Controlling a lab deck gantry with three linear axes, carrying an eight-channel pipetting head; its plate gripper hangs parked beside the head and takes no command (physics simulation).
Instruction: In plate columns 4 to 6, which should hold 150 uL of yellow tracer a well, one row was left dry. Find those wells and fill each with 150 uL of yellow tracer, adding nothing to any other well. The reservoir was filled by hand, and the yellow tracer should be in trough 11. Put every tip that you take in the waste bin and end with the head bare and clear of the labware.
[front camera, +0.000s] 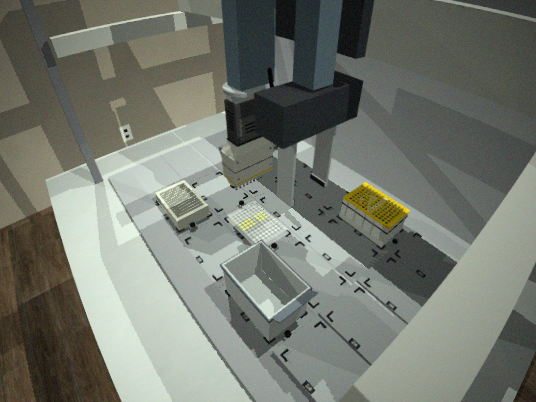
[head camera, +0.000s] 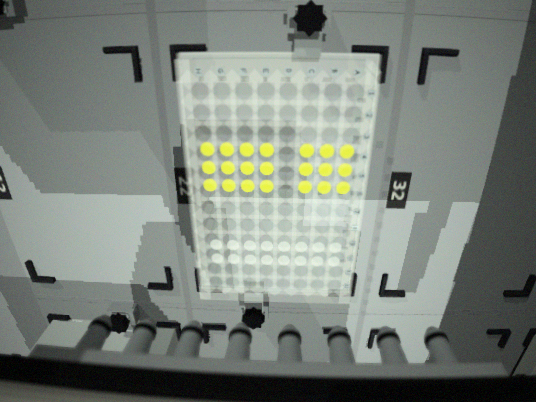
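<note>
The clear well plate (front camera: 283, 237) (head camera: 367, 65) lies on the deck. In the head view, columns 4 to 6 are yellow in rows A to C and E to H; row D (head camera: 286, 173) looks dry there. Columns 9 and 10 look whitish. The pale reservoir (front camera: 197, 219) stands left of the plate in the front view; its trough colours cannot be told. The pipetting head (front camera: 248, 162) is raised behind the plate, and its several nozzles (head camera: 290, 337) look bare. The parked plate gripper (front camera: 303, 192) hangs open and empty beside it. The yellow tip rack (front camera: 352, 218) is at the right.
The grey open waste bin (front camera: 247, 306) stands in front of the plate in the front view, its walls rising above the deck. Dark locating corners and round black knobs (front camera: 274, 245) (head camera: 253, 317) stand around the labware. A pale enclosure beam (front camera: 450, 280) crosses the right foreground.
</note>
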